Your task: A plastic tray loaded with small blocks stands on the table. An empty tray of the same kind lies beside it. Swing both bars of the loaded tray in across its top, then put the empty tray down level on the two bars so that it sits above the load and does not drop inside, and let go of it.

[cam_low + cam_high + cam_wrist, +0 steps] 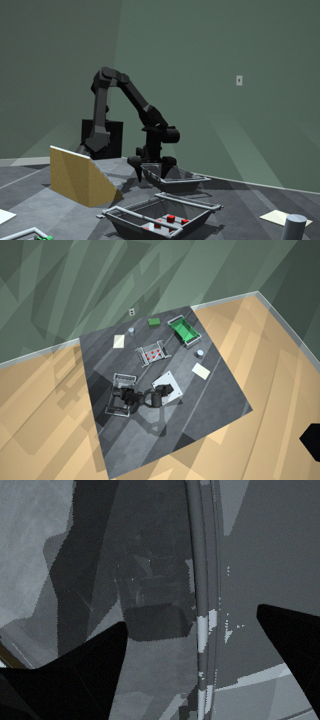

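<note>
The grey tray is 60 mm to the left of my gripper tip, 50 mm ahead of it and 30 mm above it. From my gripper tip the other things lie so: green block 580 mm ahead, 550 mm to the right.
</note>
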